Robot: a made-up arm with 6 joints.
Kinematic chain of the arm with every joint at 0, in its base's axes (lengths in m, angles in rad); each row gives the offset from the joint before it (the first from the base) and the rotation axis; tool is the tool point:
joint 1: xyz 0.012 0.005 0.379 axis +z
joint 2: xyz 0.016 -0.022 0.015 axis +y
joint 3: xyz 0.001 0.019 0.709 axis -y
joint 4: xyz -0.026 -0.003 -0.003 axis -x
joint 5: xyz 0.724 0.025 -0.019 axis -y
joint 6: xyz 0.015 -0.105 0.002 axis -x
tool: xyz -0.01 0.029 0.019
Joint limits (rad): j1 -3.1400..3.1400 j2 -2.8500..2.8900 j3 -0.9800..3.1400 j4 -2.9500..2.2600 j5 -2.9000..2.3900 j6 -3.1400..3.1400
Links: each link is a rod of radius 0.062 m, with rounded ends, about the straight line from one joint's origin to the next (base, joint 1, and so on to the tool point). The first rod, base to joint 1, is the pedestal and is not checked.
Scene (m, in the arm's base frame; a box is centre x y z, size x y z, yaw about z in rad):
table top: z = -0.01
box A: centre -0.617 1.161 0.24 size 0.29 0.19 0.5 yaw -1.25
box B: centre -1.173 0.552 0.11 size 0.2 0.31 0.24 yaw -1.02
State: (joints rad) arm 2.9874 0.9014 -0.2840 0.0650 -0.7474 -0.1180
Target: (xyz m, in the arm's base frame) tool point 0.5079 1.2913 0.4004
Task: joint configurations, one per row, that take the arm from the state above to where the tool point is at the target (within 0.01 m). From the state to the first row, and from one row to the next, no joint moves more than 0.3 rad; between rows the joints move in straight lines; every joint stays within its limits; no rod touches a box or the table.
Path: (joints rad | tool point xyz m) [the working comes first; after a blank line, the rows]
Joints at the target: 1.2488 1.2479 0.9377 0.1543 -0.8098 -0.2870
Straight joint move there: touches box A.

1: 2.7246 0.9068 -0.3830 0.0157 -0.8242 -0.1620 | -0.6651 0.3711 0.1362
2: 2.4618 0.9122 -0.4819 -0.0337 -0.9011 -0.2060 | -0.4885 0.4883 0.1145
3: 2.1990 0.9176 -0.5809 -0.0830 -0.9779 -0.2501 | -0.3004 0.5402 0.1012
4: 2.0407 0.9726 -0.3278 -0.0435 -0.9499 -0.2562 | -0.2872 0.7321 0.0920
5: 1.8823 1.0277 -0.0747 -0.0039 -0.9218 -0.2624 | -0.2167 0.9206 0.1100
6: 1.7239 1.0827 0.1784 0.0356 -0.8938 -0.2685 | -0.0909 1.0866 0.1534
7: 1.5655 1.1378 0.4315 0.0752 -0.8658 -0.2747 | 0.0818 1.2123 0.2191
8: 1.4072 1.1928 0.6846 0.1147 -0.8378 -0.2809 | 0.2874 1.2835 0.3031
9: 1.2488 1.2479 0.9377 0.1543 -0.8098 -0.2870 | 0.5079 1.2913 0.4004

